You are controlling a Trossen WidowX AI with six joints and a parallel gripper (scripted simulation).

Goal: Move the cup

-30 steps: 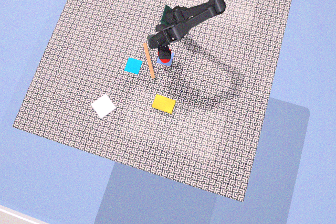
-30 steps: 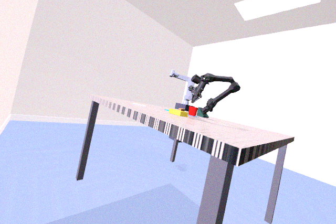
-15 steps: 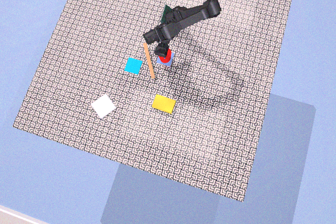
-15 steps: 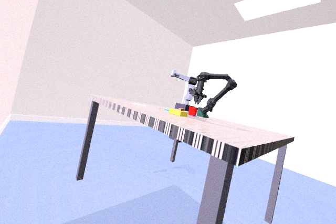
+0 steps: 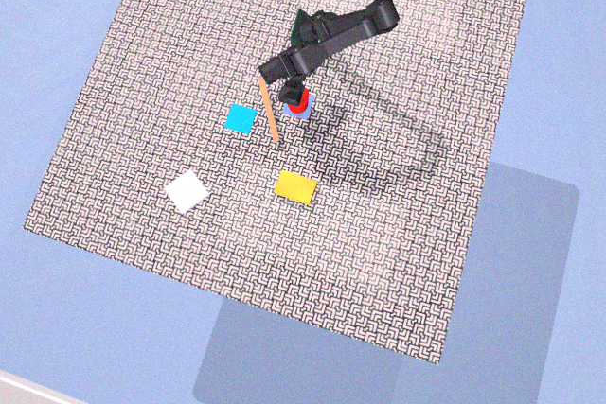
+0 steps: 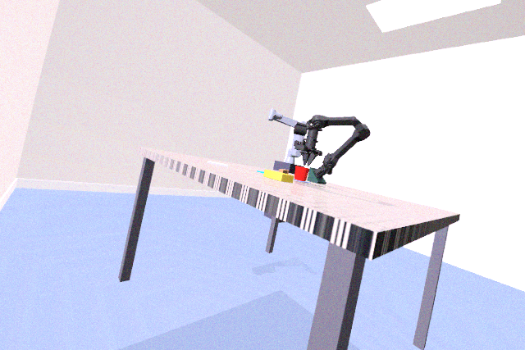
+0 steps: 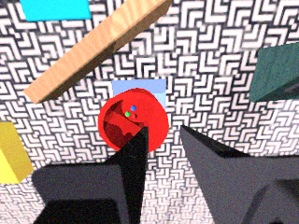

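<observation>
Right now the red cup is 50 mm below my gripper tip and 30 mm ahead of it. Round my gripper tip: pale blue pad 90 mm below, 30 mm ahead; then cyan pad 150 mm to the right, 130 mm ahead, 90 mm below; then thin wooden bar 80 mm to the right, 80 mm ahead, 70 mm below.
</observation>
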